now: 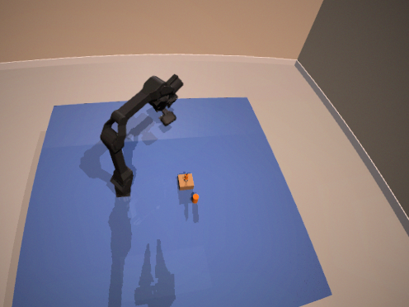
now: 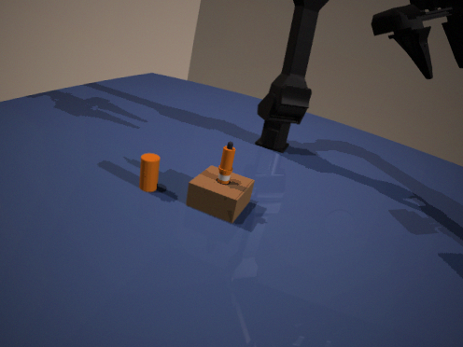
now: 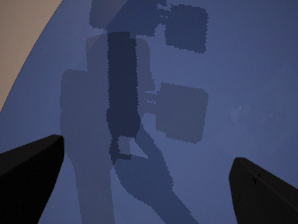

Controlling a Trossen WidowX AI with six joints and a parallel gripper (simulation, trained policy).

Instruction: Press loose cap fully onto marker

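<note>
Right now my gripper tip is 140 mm short of the orange cap, 350 mm to the left of it and 230 mm above it. The rest, counted from my gripper tip: tan holder block (110 mm ahead, 250 mm to the right, 240 mm below).
</note>
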